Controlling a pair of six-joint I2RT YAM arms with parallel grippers.
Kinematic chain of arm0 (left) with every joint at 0, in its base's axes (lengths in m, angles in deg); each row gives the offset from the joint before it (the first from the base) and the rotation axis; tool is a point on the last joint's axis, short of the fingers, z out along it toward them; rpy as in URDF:
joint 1: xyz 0 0 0.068 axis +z
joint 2: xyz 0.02 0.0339 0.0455 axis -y
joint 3: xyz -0.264 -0.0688 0 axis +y
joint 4: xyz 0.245 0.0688 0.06 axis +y
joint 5: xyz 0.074 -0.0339 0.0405 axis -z
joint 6: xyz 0.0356 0 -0.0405 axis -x
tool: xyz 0 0 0 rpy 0 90 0
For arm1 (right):
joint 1: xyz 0 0 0.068 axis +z
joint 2: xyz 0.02 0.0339 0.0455 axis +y
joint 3: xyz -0.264 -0.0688 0 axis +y
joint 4: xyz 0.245 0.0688 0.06 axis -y
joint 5: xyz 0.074 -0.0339 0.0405 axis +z
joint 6: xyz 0.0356 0 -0.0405 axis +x
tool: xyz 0 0 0 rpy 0 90 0
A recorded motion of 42 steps. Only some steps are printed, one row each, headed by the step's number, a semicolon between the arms.
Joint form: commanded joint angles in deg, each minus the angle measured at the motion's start. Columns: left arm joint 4, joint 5, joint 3, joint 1, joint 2, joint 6; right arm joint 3, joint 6, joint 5, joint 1, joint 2, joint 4.
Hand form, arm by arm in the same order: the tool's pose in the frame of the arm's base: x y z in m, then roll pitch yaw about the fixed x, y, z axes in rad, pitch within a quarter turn. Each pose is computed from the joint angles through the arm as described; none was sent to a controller.
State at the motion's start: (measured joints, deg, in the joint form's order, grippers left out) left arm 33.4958 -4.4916 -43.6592 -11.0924 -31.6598 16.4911; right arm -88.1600 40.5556 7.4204 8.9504 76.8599 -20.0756
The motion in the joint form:
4: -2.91 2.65 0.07 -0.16 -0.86 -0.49; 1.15 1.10 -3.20 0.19 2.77 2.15
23: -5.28 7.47 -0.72 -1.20 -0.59 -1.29; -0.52 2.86 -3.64 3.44 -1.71 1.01
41: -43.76 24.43 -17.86 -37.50 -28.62 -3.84; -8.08 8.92 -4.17 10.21 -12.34 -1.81
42: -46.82 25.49 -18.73 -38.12 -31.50 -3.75; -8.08 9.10 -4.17 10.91 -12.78 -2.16
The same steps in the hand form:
4: 0.1273 -0.0242 0.3247 -2.4999 1.1408 -2.6159; 0.3110 0.0527 0.4441 1.8392 0.8119 2.0023
23: 0.1256 -0.0293 0.3342 -2.3762 1.1770 -2.6051; 0.2784 0.0636 0.4738 1.7097 0.8018 1.9534
41: 0.1484 -0.1866 0.4295 -0.6691 1.3294 -1.8861; 0.1800 0.0647 0.5504 1.3451 0.7044 1.8152
42: 0.1545 -0.1986 0.4291 -0.6016 1.3221 -1.8498; 0.1761 0.0658 0.5510 1.3436 0.7012 1.8270

